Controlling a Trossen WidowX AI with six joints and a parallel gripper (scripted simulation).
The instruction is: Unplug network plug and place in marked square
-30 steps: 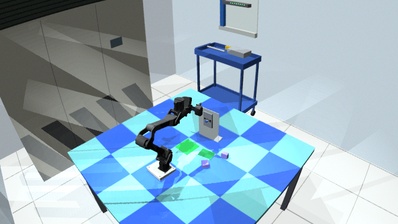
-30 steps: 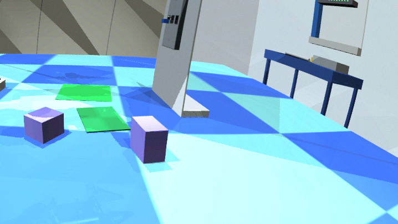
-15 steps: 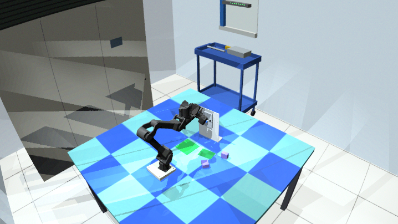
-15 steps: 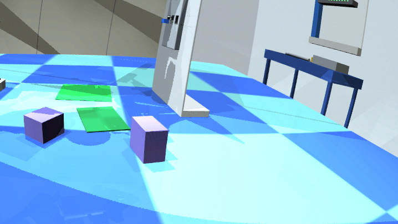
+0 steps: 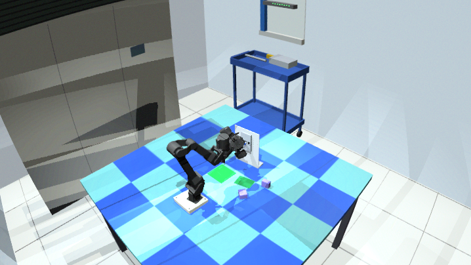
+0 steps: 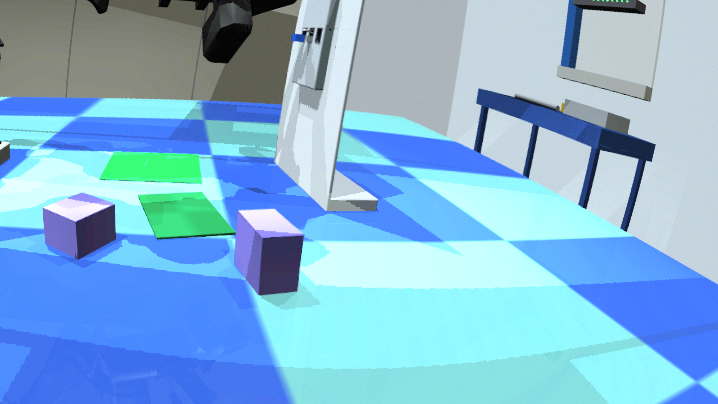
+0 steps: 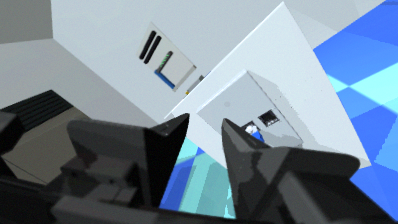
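My gripper tip is now 20 mm short of the blue network plug, 20 mm to the left of it and 50 mm above it. From my gripper tip the other things lie so: white upright panel (40 mm ahead, 20 mm to the right, 110 mm below); bright green square (120 mm behind, 50 mm to the left, 210 mm below).
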